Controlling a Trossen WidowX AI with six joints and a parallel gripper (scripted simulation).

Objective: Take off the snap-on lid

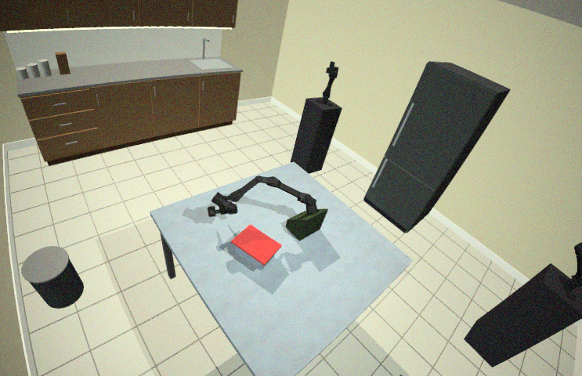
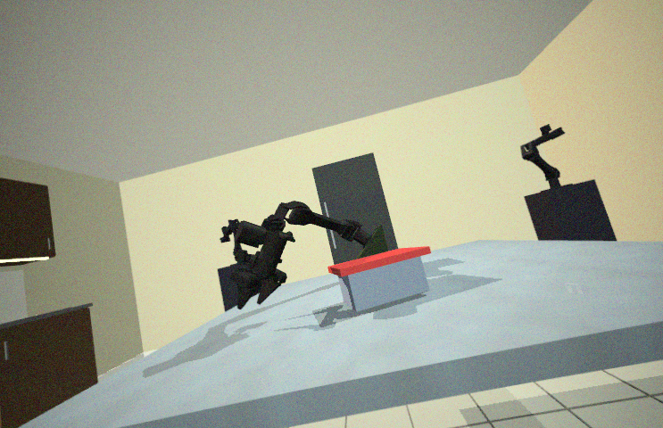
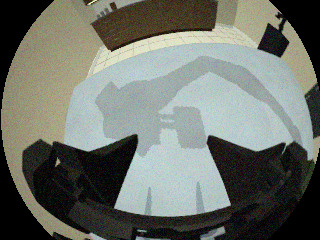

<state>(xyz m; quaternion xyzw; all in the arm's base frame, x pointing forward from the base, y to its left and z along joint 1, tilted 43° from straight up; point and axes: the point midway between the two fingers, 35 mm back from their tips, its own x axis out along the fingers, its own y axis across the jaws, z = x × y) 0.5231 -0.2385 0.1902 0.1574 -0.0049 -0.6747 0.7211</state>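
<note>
Right now the red lid is 70 mm behind my gripper tip, 350 mm to the left of it and 40 mm above it. Round my gripper tip: grey storage box: 70 mm behind, 350 mm to the left, 10 mm below.
</note>
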